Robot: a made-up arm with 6 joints. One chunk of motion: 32 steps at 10 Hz.
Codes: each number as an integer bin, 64 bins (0 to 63) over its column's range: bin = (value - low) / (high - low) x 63, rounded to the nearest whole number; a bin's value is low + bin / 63 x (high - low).
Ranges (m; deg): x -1.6..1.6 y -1.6..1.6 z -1.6..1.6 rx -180..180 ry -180..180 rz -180..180
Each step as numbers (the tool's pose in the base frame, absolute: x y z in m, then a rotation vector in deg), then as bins.
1 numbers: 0.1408 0.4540 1.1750 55.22 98.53 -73.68
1 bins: 34 40 55 41 49 19
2 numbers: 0.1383 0.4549 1.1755 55.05 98.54 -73.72
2 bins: 34 40 55 41 49 19
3 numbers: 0.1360 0.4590 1.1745 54.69 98.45 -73.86
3 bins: 34 41 55 41 49 19
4 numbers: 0.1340 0.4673 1.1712 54.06 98.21 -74.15
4 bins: 34 41 55 41 49 19
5 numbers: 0.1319 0.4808 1.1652 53.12 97.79 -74.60
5 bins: 34 41 54 41 49 18
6 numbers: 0.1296 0.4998 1.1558 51.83 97.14 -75.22
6 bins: 34 41 54 41 48 18
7 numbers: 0.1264 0.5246 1.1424 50.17 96.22 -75.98
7 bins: 34 42 54 40 48 18
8 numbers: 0.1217 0.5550 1.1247 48.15 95.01 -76.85
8 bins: 34 42 54 40 48 18
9 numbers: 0.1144 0.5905 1.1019 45.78 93.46 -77.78
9 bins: 34 43 53 40 48 18
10 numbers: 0.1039 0.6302 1.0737 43.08 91.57 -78.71
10 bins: 34 44 53 39 48 18
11 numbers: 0.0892 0.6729 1.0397 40.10 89.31 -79.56
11 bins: 33 45 52 39 47 18
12 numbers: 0.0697 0.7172 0.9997 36.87 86.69 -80.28
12 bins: 33 46 51 38 47 17
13 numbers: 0.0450 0.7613 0.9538 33.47 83.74 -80.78
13 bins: 32 46 50 37 46 17
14 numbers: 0.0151 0.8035 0.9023 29.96 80.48 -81.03
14 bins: 32 47 49 37 46 17
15 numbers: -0.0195 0.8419 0.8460 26.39 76.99 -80.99
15 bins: 31 48 48 36 45 17
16 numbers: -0.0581 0.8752 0.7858 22.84 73.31 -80.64
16 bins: 30 49 47 35 44 17
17 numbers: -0.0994 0.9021 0.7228 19.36 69.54 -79.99
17 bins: 30 49 46 35 44 18
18 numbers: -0.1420 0.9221 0.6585 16.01 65.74 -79.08
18 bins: 29 50 44 34 43 18
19 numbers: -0.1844 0.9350 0.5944 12.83 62.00 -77.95
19 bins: 28 50 43 34 42 18
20 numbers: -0.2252 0.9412 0.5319 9.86 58.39 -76.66
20 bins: 27 50 42 33 42 18
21 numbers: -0.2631 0.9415 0.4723 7.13 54.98 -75.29
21 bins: 26 50 41 33 41 18
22 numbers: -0.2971 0.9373 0.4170 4.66 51.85 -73.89
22 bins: 26 50 40 32 41 19
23 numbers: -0.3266 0.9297 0.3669 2.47 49.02 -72.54
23 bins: 25 50 39 32 40 19
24 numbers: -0.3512 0.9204 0.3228 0.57 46.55 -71.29
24 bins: 25 50 38 32 40 19
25 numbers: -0.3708 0.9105 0.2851 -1.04 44.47 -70.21
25 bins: 24 49 37 31 39 19
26 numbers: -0.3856 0.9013 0.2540 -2.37 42.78 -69.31
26 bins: 24 49 37 31 39 19
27 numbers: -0.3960 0.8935 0.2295 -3.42 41.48 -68.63
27 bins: 24 49 36 31 39 19
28 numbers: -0.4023 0.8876 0.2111 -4.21 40.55 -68.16
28 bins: 24 49 36 31 39 20
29 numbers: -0.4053 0.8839 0.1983 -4.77 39.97 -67.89
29 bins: 24 49 35 31 38 20
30 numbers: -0.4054 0.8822 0.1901 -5.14 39.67 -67.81
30 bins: 24 49 35 31 38 20
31 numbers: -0.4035 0.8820 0.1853 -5.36 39.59 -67.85
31 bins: 24 49 35 31 38 20
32 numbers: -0.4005 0.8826 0.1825 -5.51 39.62 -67.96
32 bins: 24 49 35 31 38 20
